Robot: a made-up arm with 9 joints. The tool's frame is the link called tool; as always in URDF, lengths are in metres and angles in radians. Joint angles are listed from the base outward. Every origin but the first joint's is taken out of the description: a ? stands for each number. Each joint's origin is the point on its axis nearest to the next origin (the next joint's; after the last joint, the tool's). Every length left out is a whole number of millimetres.
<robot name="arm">
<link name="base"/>
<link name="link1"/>
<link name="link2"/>
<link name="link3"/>
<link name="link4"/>
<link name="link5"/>
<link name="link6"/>
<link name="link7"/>
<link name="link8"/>
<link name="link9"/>
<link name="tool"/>
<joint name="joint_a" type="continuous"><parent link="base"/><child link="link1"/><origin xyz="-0.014 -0.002 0.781" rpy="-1.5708 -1.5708 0"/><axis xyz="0 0 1"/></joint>
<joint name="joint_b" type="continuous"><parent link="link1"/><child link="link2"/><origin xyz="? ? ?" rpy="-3.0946 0.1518 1.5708"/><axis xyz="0 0 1"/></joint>
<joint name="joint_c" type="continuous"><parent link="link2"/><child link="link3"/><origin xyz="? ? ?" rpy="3.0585 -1.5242 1.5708"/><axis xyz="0 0 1"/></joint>
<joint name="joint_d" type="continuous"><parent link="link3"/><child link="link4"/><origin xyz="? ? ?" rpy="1.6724 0.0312 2.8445"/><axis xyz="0 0 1"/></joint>
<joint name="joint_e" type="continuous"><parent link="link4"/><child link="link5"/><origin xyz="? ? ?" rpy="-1.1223 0.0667 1.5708"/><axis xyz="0 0 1"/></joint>
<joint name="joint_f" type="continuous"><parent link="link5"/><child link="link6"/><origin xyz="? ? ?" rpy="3.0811 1.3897 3.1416"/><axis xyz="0 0 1"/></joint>
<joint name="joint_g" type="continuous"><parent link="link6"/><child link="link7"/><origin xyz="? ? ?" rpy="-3.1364 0.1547 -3.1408"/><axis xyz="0 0 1"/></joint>
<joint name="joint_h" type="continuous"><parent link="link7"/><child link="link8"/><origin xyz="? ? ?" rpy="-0.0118 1.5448 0"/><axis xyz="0 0 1"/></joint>
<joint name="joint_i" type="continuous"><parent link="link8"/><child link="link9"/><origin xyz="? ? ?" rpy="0 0 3.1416"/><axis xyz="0 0 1"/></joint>
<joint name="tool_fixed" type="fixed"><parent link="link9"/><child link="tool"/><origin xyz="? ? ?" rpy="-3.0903 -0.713 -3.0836"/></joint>
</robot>
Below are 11 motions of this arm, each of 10 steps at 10 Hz.
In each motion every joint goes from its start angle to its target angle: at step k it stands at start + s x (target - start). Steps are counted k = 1, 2, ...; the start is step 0. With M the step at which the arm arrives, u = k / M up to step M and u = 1 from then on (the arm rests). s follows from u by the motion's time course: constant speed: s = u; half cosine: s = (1 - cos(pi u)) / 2; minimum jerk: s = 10 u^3 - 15 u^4 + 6 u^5.
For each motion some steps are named. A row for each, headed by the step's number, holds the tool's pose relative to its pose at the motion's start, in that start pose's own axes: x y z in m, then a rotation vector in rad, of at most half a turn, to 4 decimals.
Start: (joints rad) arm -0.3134 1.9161 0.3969 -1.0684 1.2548 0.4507 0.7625 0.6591 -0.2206
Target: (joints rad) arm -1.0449 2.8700 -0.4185 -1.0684 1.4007 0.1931 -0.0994 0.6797 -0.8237
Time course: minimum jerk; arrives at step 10
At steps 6, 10:
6: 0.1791 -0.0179 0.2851 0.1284 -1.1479 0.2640
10: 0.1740 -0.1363 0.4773 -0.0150 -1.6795 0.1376

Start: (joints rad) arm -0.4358 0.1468 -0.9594 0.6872 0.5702 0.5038 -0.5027 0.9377 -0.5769
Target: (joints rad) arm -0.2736 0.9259 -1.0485 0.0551 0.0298 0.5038 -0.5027 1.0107 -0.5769
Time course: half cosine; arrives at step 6
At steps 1, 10:
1: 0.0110 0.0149 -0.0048 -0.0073 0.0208 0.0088
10: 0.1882 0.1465 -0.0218 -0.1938 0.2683 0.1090

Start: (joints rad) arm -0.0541 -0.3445 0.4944 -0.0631 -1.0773 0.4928 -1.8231 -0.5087 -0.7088
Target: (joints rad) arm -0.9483 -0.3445 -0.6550 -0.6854 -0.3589 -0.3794 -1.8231 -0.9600 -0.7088
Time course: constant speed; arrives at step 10
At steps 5, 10:
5: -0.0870 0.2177 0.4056 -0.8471 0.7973 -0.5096
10: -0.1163 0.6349 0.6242 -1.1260 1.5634 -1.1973

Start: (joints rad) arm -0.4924 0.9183 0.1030 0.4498 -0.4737 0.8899 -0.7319 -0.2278 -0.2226
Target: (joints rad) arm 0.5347 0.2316 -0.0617 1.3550 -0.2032 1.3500 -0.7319 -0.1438 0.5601
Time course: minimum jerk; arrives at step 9
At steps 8, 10:
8: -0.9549 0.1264 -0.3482 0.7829 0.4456 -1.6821
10: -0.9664 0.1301 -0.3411 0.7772 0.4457 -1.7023

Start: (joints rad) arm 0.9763 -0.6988 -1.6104 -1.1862 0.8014 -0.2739 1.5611 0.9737 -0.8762
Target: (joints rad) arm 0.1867 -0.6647 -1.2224 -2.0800 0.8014 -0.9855 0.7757 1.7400 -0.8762
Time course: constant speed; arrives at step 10
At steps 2, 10:
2: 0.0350 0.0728 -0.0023 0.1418 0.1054 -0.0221
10: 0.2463 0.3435 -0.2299 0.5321 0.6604 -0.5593

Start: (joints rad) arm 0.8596 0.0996 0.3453 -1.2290 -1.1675 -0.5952 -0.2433 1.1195 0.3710
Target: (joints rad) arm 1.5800 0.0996 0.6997 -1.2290 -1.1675 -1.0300 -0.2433 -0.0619 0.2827
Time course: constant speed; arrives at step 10
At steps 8, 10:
8: -0.2505 0.1042 0.3668 -0.1026 -0.1749 0.6969
10: -0.2868 0.0920 0.4625 -0.1516 -0.2303 0.8172

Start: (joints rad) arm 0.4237 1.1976 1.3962 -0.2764 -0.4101 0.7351 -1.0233 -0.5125 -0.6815
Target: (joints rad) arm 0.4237 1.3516 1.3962 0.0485 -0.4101 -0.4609 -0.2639 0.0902 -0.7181
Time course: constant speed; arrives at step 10
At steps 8, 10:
8: 0.0032 0.0038 -0.0079 -0.3563 1.0849 -1.2797
10: -0.0117 0.0004 -0.0115 -0.5123 1.3231 -1.6026

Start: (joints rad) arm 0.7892 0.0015 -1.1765 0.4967 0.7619 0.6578 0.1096 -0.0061 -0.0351
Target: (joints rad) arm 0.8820 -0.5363 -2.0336 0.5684 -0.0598 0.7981 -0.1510 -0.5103 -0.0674
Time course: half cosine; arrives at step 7
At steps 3, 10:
3: -0.0507 0.0034 -0.0667 -0.3819 -0.1429 0.5155
10: -0.0509 -0.0372 -0.1190 -1.0251 -0.2976 1.0636

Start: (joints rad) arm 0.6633 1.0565 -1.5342 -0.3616 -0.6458 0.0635 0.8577 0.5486 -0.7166
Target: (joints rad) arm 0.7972 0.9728 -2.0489 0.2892 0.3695 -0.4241 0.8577 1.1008 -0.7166
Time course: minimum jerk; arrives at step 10
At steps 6, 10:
6: 0.0752 -0.0315 -0.2855 -0.1804 0.8472 -0.9363
10: 0.0029 -0.1032 -0.4305 -0.4661 1.1668 -1.4420

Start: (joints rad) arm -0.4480 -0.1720 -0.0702 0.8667 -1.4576 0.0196 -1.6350 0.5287 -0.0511
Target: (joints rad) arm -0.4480 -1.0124 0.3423 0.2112 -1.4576 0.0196 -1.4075 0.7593 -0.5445
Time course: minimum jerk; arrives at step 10
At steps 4, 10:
4: 0.0661 -0.0766 -0.1065 -0.3090 0.2247 -0.2324
10: 0.0742 -0.2562 -0.3543 -0.8878 0.9207 -0.4106

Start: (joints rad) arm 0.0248 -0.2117 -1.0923 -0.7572 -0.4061 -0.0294 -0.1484 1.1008 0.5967
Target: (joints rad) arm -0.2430 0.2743 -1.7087 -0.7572 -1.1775 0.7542 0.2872 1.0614 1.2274
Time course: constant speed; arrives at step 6
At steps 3, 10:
3: 0.2363 -0.2276 -0.1945 -0.4936 0.0086 -0.3507
10: 0.3127 -0.5529 -0.2216 -1.0594 0.1032 -0.7688

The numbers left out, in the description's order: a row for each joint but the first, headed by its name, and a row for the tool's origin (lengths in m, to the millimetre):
joint_b: -0.011 0.282 0
joint_c: 0.103 0.15 0
joint_d: -0.214 0.274 0
joint_e: -0.156 0.078 0
joint_f: 0.202 -0.118 0
joint_g: -0.057 0.027 0
joint_h: -0.017 -0.017 0
joint_i: -0.027 -0.018 0
tool: -0.012 0.022 0

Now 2 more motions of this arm.
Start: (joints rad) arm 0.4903 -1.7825 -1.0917 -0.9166 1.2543 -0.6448 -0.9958 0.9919 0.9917
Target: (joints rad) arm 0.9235 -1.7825 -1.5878 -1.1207 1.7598 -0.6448 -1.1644 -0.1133 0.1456
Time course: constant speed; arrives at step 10
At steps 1, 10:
1: -0.0123 -0.0358 0.0061 -0.1480 0.0552 0.1660
10: -0.0653 -0.3337 0.1459 -1.1077 0.5842 1.8862

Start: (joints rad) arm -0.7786 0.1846 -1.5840 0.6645 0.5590 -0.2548 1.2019 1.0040 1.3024
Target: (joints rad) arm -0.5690 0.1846 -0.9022 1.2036 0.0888 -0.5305 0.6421 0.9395 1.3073
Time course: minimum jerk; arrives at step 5
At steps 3, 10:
3: 0.1663 -0.1266 0.0416 -0.3363 0.5143 0.4276
10: 0.2706 -0.1723 0.0433 -0.4719 0.7588 0.6565

